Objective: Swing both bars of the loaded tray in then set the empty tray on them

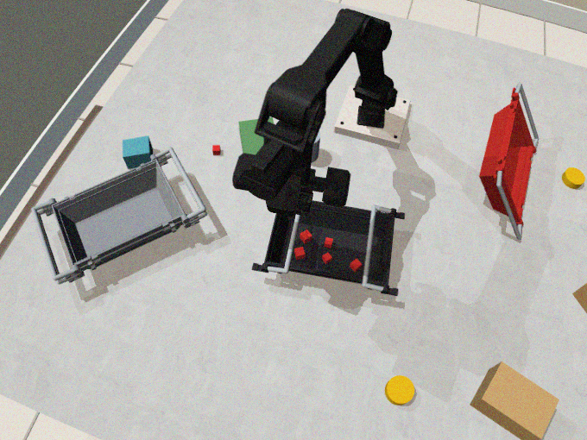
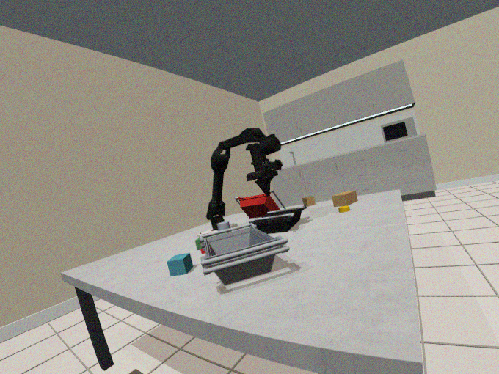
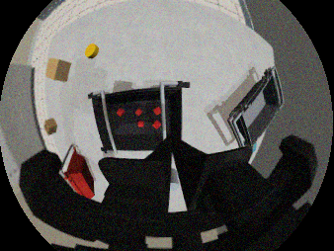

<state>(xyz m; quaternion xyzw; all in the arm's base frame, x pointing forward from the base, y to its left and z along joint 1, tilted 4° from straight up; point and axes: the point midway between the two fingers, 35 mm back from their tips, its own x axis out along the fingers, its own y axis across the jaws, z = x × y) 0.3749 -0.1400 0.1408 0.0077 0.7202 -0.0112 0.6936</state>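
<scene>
My gripper tip is now 260 mm past the red tray, 470 mm to the right of it and 80 mm above it. Also, from my gripper tip: green block 240 mm behind, 110 mm to the right, 130 mm below; then teal cube 170 mm behind, 380 mm to the right, 130 mm below; then grey cylinder 240 mm behind, 120 mm below.
</scene>
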